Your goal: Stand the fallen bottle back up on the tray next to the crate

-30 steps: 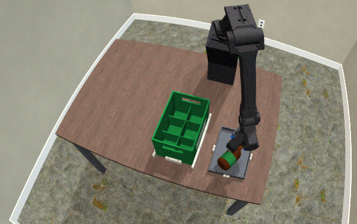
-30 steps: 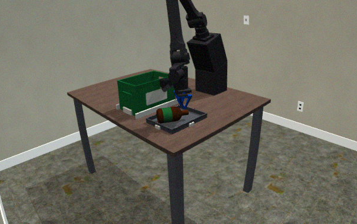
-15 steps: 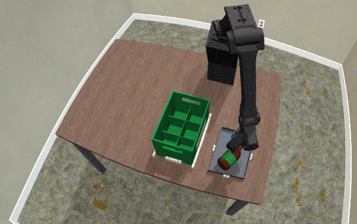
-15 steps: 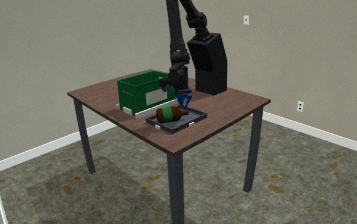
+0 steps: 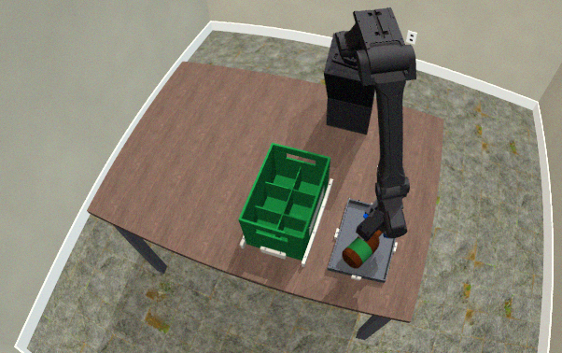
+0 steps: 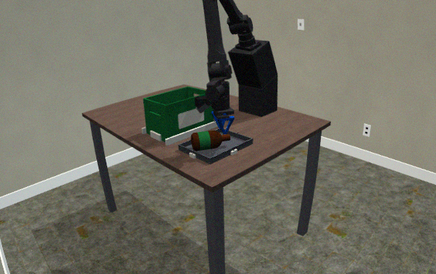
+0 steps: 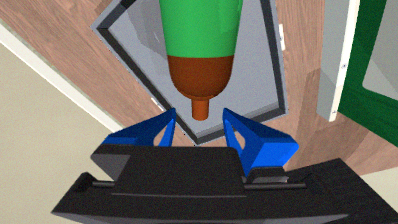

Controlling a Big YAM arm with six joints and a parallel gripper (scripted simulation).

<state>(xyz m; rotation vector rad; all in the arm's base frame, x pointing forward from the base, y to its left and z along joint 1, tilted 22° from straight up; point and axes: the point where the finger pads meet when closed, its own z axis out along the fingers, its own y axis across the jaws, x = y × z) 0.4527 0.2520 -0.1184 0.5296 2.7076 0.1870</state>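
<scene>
The bottle lies 40 mm below my hand, 40 mm ahead of it and 20 mm to the right of it. Also, from my hand: tray (70 mm below, 20 mm to the right, 20 mm ahead); green crate (290 mm to the right, 30 mm ahead).
</scene>
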